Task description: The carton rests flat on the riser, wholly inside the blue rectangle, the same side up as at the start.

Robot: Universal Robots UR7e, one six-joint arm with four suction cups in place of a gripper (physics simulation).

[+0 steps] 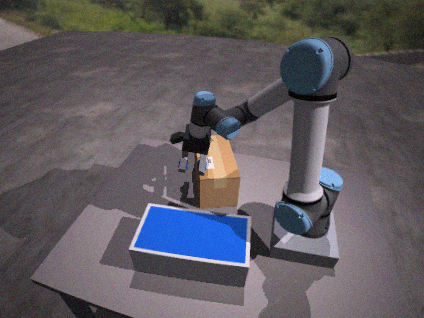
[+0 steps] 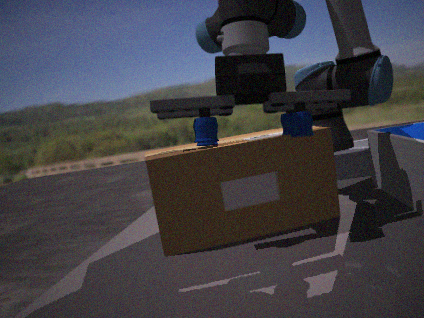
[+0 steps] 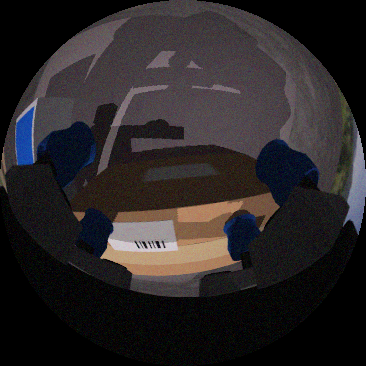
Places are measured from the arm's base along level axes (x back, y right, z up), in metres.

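Pixels of known places: hand, tool point: (image 1: 193, 156) (image 2: 252, 140) (image 3: 170, 194).
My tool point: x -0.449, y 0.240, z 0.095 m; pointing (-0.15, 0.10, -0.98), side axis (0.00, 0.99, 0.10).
Behind a point stands the place of what it marks.
The brown carton (image 1: 219, 181) {x -0.339, y 0.115, z 0.078 m} (image 2: 205, 205) {x -0.448, y 0.328, z 0.007 m} (image 3: 204, 218) {x -0.424, y 0.270, z 0.093 m} sits on the table just behind the riser, barcode label up, outside the blue rectangle (image 1: 191, 232) {x -0.420, y -0.119, z 0.058 m} (image 2: 404, 130) {x -0.337, y -0.071, z 0.058 m} (image 3: 25, 139). It looks slightly tilted, and a shadow shows under its end nearest the riser. The grey riser (image 1: 188, 270) {x -0.420, y -0.219, z -0.004 m} (image 2: 397, 154) {x -0.400, y -0.020, z 0.025 m} stands in front with nothing on it. My suction gripper (image 1: 192, 164) {x -0.449, y 0.240, z 0.095 m} (image 2: 250, 128) {x -0.449, y 0.240, z 0.095 m} (image 3: 172, 194) {x -0.449, y 0.240, z 0.095 m} is over the carton's long top edge. Two cups touch the top and two hang past the side. It holds nothing.
The arm's base (image 1: 305, 212) {x -0.102, y -0.154, z 0.212 m} stands on a grey pedestal (image 1: 301, 250) {x -0.053, y -0.128, z 0.001 m} to the right of the riser and carton. The grey table (image 1: 85, 267) {x -0.771, y -0.215, z -0.062 m} extends left and front of the riser. Dark ground lies all around it.
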